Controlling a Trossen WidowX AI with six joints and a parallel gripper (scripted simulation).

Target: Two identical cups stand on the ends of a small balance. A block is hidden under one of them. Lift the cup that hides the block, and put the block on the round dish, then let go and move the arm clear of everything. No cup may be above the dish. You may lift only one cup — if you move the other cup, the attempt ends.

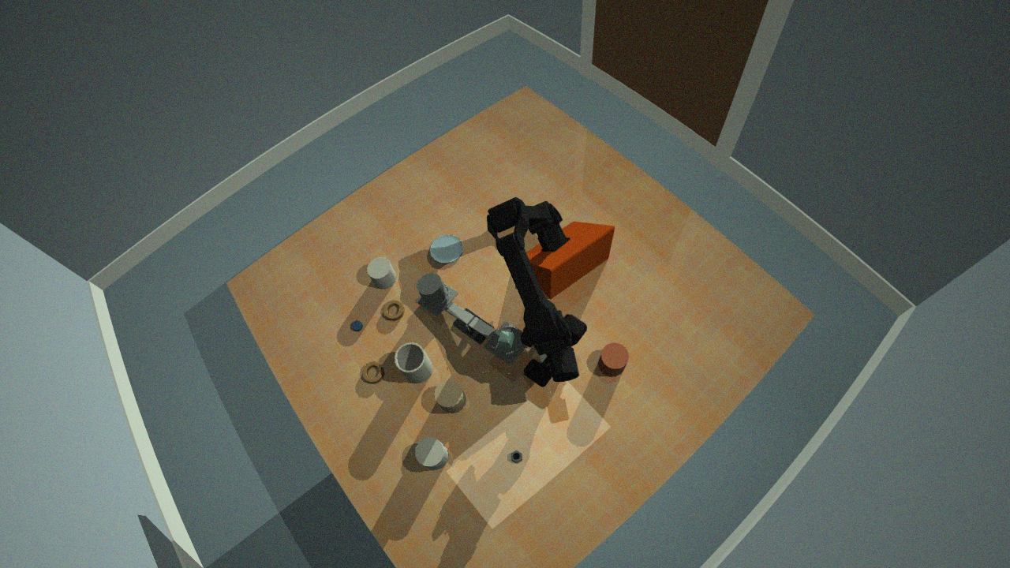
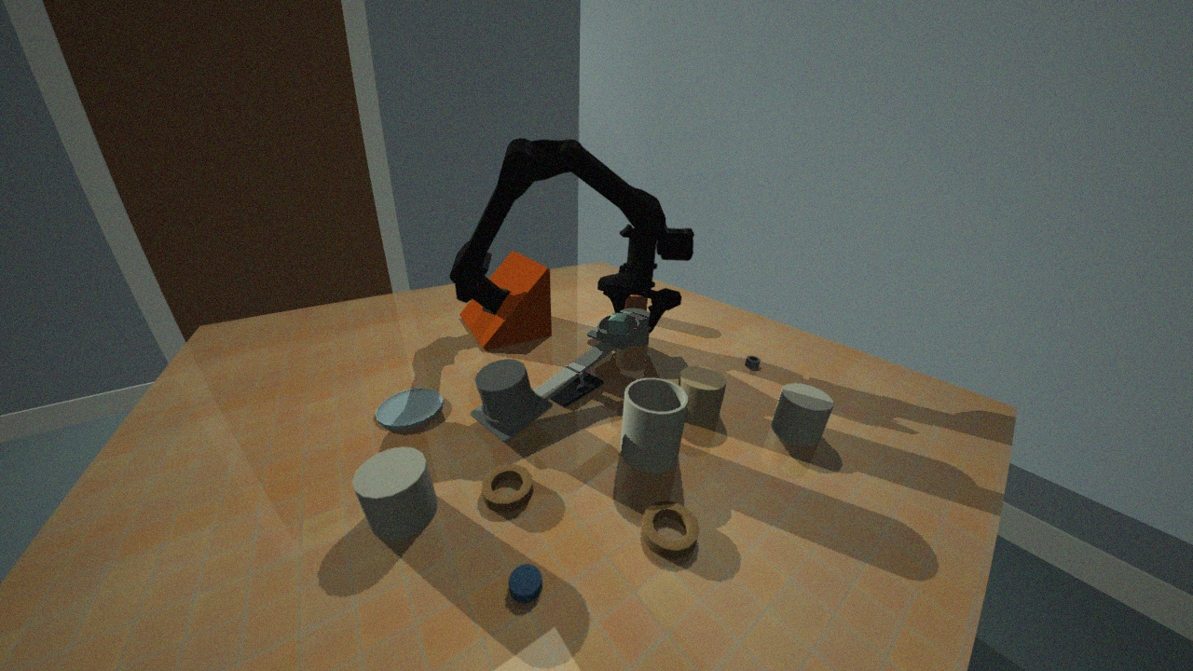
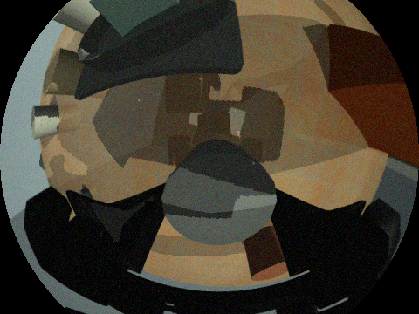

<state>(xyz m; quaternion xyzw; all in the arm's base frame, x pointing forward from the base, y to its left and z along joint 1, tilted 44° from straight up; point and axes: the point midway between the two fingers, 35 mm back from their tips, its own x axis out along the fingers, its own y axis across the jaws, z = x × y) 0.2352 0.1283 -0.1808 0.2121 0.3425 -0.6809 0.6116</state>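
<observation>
Right now my gripper tip is 11 cm to the left of the pale green block, 6 cm below it and 6 cm short of it. Round my gripper tip: balance 24 cm to the right, 8 cm ahead, 1 cm above; then nut 24 cm ahead, 10 cm to the left, 2 cm below; then red cylinder 10 cm to the left, 9 cm behind, 1 cm above.
</observation>
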